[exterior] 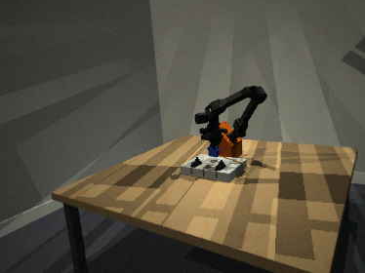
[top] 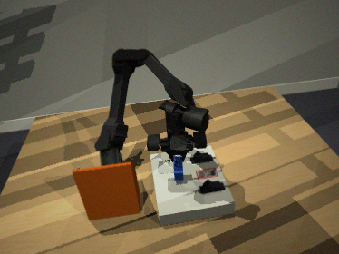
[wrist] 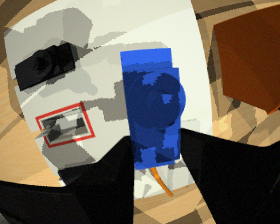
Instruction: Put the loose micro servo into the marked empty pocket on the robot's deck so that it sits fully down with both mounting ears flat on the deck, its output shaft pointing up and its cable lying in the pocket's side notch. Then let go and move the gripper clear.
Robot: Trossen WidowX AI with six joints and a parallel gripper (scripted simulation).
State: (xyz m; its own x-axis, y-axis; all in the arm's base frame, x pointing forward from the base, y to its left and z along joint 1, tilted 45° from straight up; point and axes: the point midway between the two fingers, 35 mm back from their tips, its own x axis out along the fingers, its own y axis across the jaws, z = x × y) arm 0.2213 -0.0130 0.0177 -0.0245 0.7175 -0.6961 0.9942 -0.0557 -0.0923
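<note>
The pale grey deck is 1 cm behind my gripper tip and 10 cm below it.
</note>
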